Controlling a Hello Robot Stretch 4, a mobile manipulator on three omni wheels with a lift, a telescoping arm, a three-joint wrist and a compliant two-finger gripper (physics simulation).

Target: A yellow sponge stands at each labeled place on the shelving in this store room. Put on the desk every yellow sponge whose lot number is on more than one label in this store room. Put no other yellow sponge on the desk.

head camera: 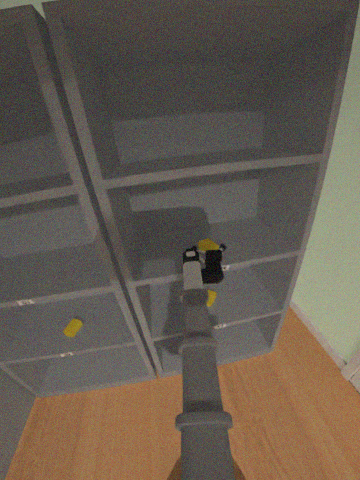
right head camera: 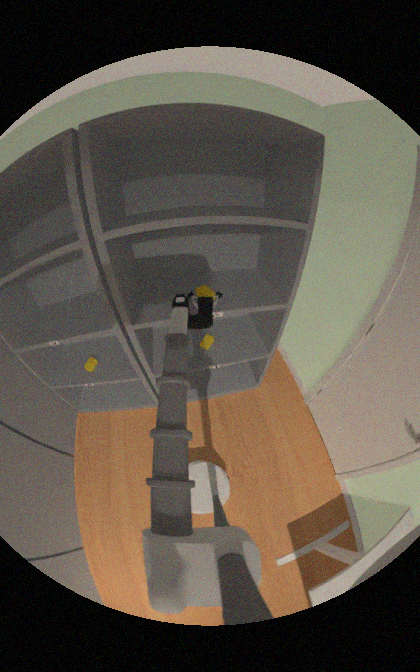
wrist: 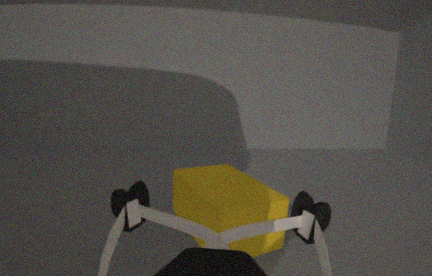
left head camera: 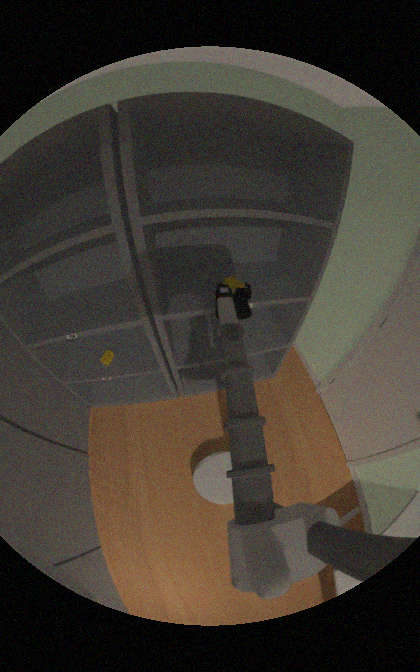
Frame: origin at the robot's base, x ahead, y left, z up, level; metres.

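Where they show: gripper, fingertip midpoint: [head camera: 207, 247] [wrist: 220, 203].
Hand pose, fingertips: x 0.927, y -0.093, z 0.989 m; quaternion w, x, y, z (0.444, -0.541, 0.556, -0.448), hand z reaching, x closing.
Observation:
Things, the pixels of their top centre, and the offset from my fingertips.
- second yellow sponge at its top centre: [head camera: 209, 295] 0.063 m ahead, 0.007 m right, 0.437 m down
- third yellow sponge at its top centre: [head camera: 71, 325] 0.126 m back, 0.898 m left, 0.437 m down
A yellow sponge [head camera: 207, 244] [left head camera: 233, 283] [right head camera: 204, 290] [wrist: 220, 190] stands on a middle shelf of the right shelving unit. My gripper [head camera: 208, 248] [left head camera: 235, 288] [right head camera: 205, 295] [wrist: 220, 203] is open, with its fingertips on either side of this sponge; the wrist view shows gaps at both sides, wider at the left. A second yellow sponge [head camera: 212, 298] [right head camera: 207, 342] stands one shelf lower, partly hidden by the arm in the head view. A third yellow sponge [head camera: 73, 327] [left head camera: 107, 357] [right head camera: 91, 364] stands in the left unit. The lot numbers are too small to read.
Shelf-edge labels [head camera: 225, 268] [head camera: 220, 326] [head camera: 25, 302] [head camera: 66, 354] show on both units. A shelf board [head camera: 215, 172] runs above my gripper, and an upright [head camera: 107, 220] stands at its left. A green wall [head camera: 335, 240] is at the right. White bars [right head camera: 315, 543] show at the lower right.

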